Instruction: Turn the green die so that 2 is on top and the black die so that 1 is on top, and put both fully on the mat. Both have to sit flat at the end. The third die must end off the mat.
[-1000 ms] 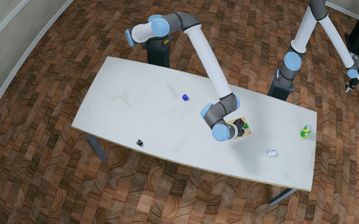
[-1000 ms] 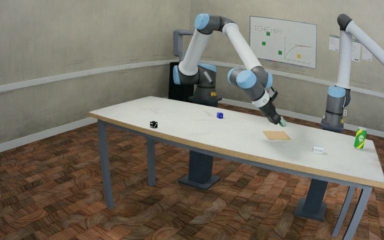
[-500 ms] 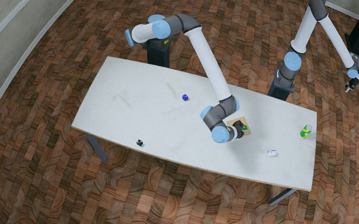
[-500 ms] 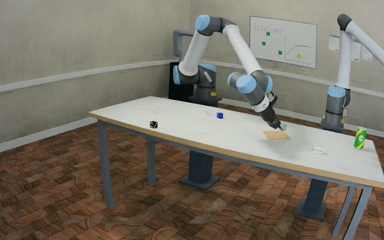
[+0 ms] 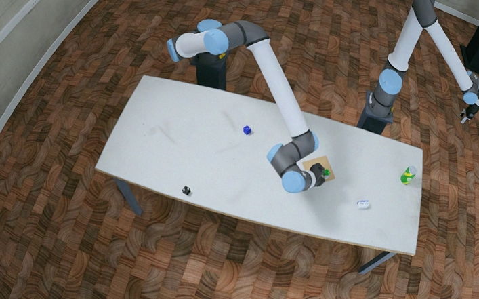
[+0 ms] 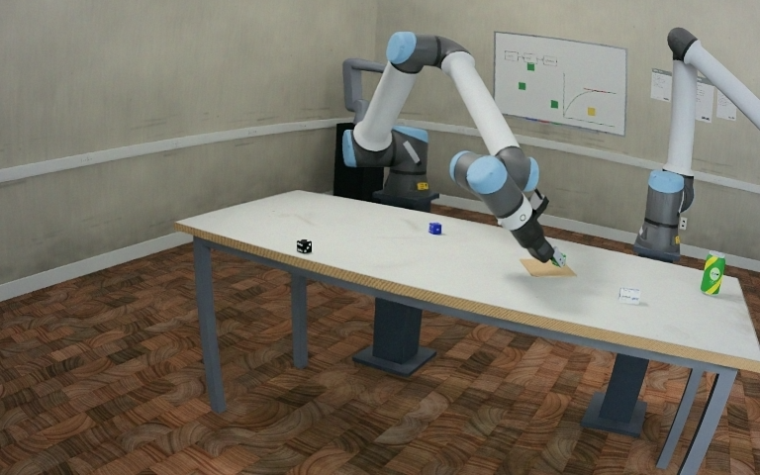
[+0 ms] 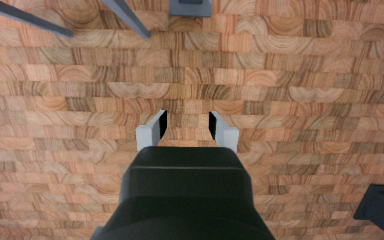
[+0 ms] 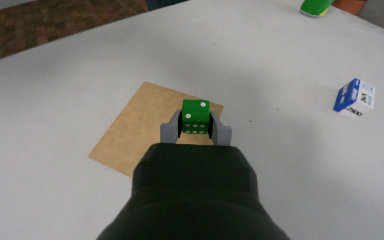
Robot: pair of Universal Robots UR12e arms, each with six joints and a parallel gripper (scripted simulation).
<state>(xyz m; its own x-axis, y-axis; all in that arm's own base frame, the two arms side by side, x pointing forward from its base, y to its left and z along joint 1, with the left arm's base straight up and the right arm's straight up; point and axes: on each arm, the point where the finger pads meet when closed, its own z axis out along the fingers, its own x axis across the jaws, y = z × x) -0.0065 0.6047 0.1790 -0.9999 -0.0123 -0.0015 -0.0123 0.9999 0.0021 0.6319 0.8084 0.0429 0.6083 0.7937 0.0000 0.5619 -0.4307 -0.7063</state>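
My right gripper is now 4 cm above the tan mat, 3 cm to the left of it and 3 cm past it. Also, from my right hand: small white box 25 cm to the left, 9 cm ahead, 3 cm below; then green die 1 cm to the left, 1 cm behind; then blue die 44 cm to the right, 13 cm behind, 3 cm below.
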